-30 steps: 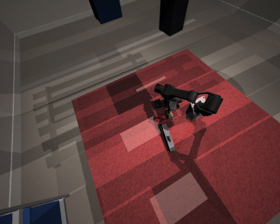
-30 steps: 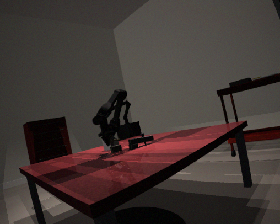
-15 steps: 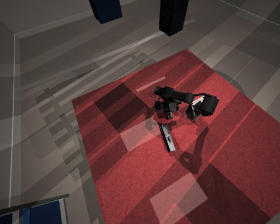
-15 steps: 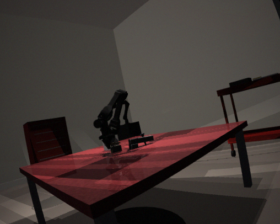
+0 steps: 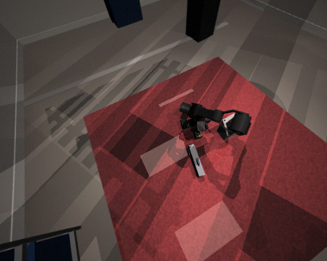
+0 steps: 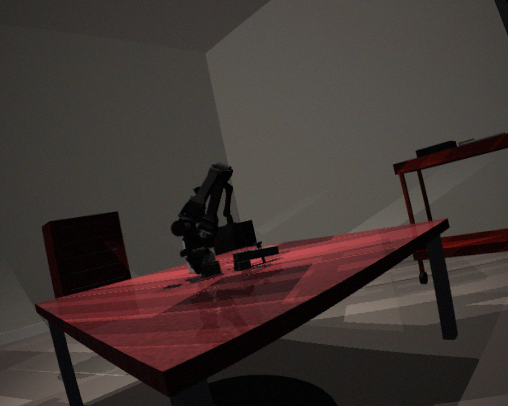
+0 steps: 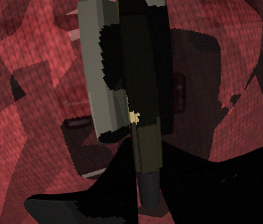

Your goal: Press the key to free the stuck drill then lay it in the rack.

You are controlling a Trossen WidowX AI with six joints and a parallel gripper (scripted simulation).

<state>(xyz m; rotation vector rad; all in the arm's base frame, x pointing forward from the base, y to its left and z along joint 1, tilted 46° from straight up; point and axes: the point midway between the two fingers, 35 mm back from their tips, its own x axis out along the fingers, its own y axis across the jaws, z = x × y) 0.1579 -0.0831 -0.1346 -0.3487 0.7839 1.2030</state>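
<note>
The drill is 40 mm to the left of my gripper tip, 30 mm above it and 10 mm ahead of it.
</note>
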